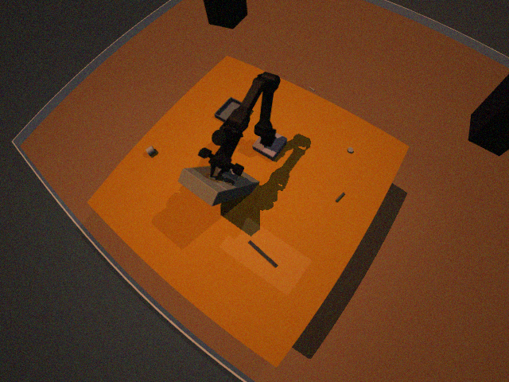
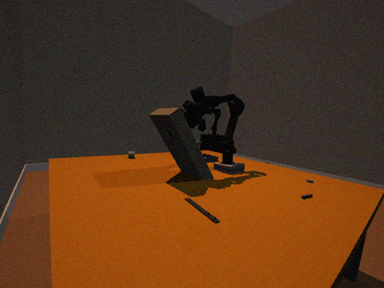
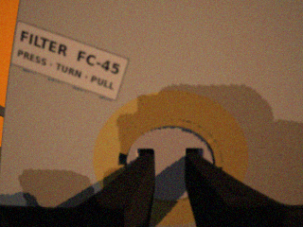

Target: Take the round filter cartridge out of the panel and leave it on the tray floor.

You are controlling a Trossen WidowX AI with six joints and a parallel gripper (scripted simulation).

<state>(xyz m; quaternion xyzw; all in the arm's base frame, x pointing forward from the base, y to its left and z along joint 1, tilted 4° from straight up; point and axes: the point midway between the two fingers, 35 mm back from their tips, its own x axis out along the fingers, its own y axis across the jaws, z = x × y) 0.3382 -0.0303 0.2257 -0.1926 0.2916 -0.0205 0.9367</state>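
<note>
Now: the service panel 40 mm behind my gripper tip, 10 mm to the left of it and 80 mm below it. The rest, counted from my gripper tip: tray 470 mm behind, 220 mm to the right, 230 mm below; short dark piece 260 mm behind, 500 mm to the left, 230 mm below; round filter cartridge 10 mm ahead, 10 mm below.
</note>
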